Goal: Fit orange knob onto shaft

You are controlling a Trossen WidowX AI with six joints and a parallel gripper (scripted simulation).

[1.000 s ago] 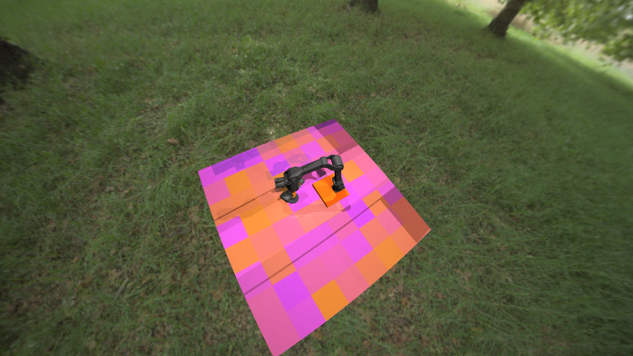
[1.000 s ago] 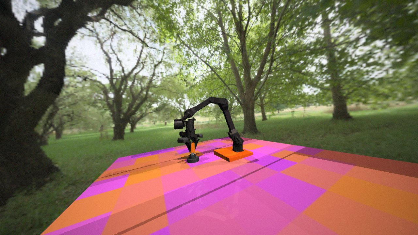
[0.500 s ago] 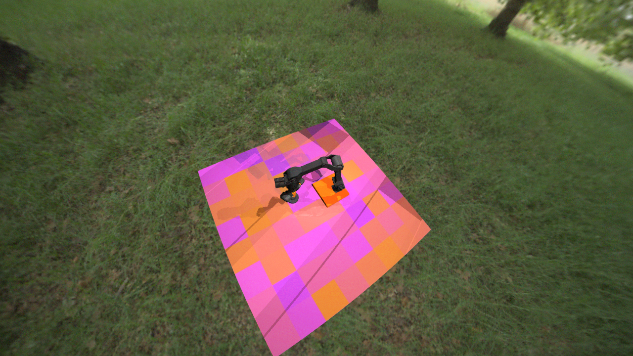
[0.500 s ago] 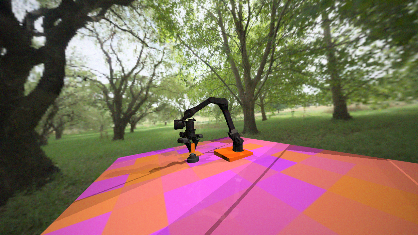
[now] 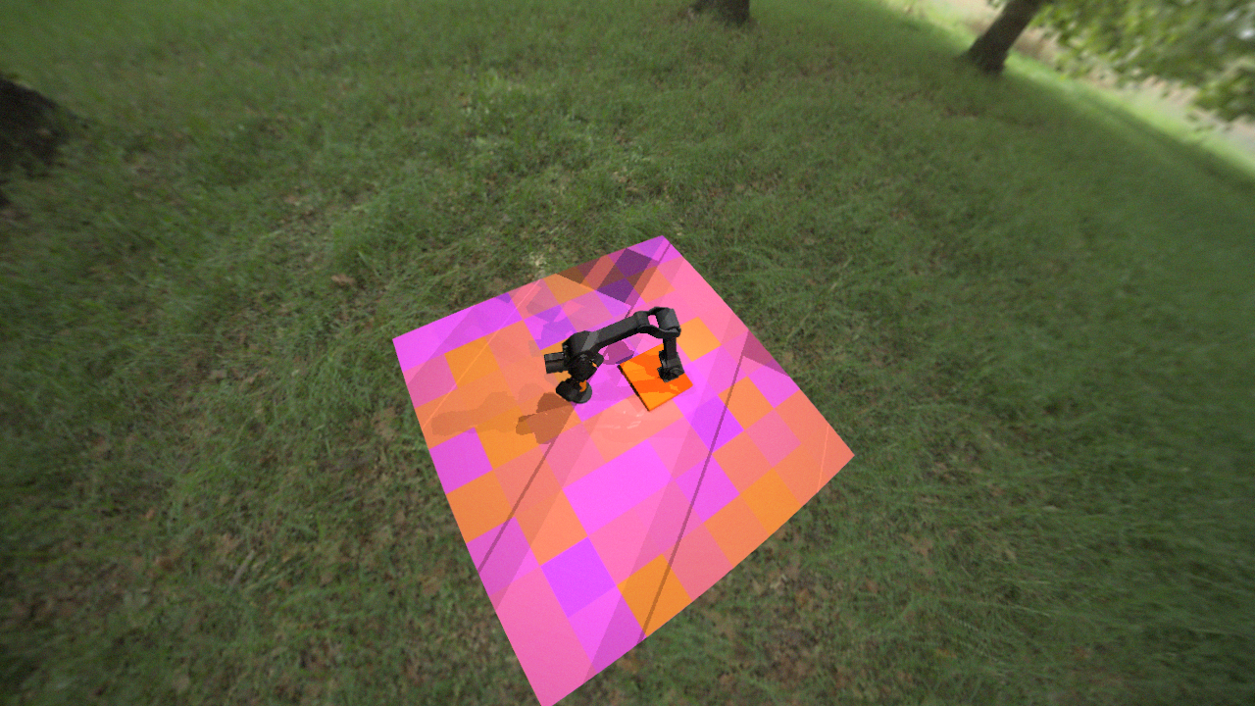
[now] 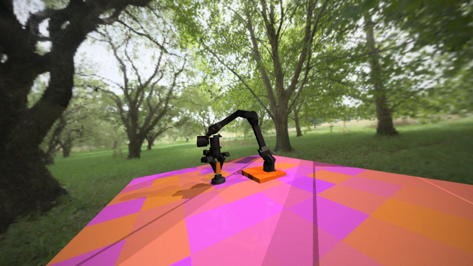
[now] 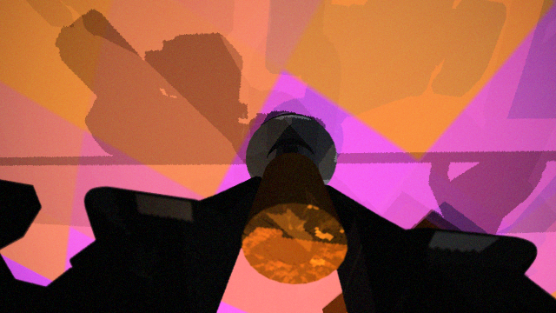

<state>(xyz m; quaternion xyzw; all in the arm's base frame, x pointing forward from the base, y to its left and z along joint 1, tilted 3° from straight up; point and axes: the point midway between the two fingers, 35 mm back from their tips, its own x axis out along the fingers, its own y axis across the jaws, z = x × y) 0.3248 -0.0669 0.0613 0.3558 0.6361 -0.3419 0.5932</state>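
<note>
Now: gripper tip 3 cm below the orange knob. From my gripper tip the other things lie so: round pedestal 4 cm below.
</note>
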